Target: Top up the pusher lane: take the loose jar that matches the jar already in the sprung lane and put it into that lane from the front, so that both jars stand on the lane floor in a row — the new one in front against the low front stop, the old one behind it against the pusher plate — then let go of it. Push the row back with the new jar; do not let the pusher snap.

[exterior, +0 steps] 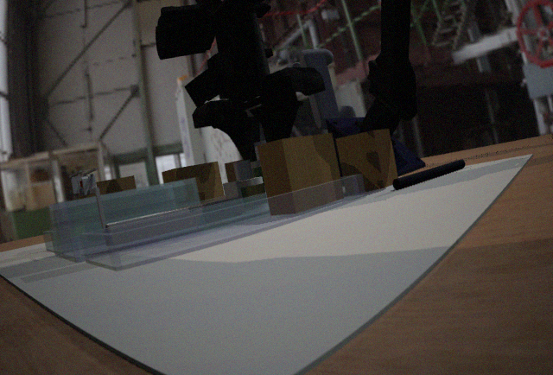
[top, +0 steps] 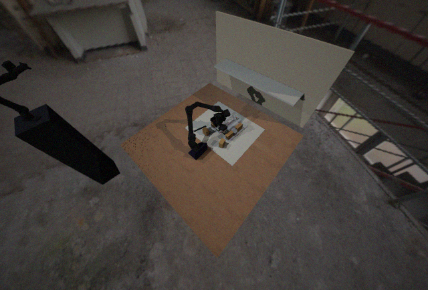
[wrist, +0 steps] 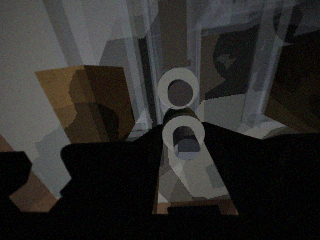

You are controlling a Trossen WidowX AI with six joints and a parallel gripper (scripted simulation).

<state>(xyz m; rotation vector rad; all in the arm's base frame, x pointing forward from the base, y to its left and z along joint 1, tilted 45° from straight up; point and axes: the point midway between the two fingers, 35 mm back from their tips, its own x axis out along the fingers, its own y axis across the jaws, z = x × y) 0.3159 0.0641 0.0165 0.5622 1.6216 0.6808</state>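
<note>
The white mat is 7 cm ahead of my gripper tip, 5 cm below it and 1 cm to the right of it. From my gripper tip the other things lie so: shelf: 51 cm ahead, 32 cm above, 4 cm to the left; black rod: 16 cm to the left, 12 cm behind, 4 cm below.
</note>
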